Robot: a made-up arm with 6 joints.
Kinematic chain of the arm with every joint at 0, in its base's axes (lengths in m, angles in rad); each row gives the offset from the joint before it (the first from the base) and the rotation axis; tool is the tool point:
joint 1: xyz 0 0 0.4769 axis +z
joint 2: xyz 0.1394 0 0 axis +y
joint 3: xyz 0 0 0.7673 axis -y
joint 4: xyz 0 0 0.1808 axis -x
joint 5: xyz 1.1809 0 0 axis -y
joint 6: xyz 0.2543 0 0 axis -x
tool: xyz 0 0 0
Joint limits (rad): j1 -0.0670..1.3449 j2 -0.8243..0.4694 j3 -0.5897..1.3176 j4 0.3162..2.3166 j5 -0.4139..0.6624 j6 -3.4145..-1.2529
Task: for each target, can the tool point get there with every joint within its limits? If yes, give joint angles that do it. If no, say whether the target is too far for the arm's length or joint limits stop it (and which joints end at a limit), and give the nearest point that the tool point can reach.
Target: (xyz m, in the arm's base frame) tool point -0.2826 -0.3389 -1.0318
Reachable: no: joint limits stop it (at a limit: joint 1, joint 2, joint 3, joint 4, joint 5) | nearest point 1.2467 -0.1155 -0.0305 | short by 1.842 m
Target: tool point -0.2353 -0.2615 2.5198
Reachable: yes | joints 0.8323 -0.6802 0.7720 1.0628 -0.0094 -1.9978
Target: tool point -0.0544 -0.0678 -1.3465
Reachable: no: joint limits stop it (at a limit: joint 1, joint 2, joint 3, joint 4, joint 5) | nearest point 1.2467 -0.1155 -0.0305 | short by 1.851 m
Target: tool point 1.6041 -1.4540 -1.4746
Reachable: no: too far | nearest point 1.3006 -0.1852 0.0023 | short by 1.971 m
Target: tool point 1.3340 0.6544 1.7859
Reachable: yes | joints 0.4697 0.0073 0.2643 1.6867 -0.0803 -3.2479
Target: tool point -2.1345 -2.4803 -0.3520
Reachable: no: too far | nearest point -0.9449 -1.0980 1.9821 | short by 2.962 m
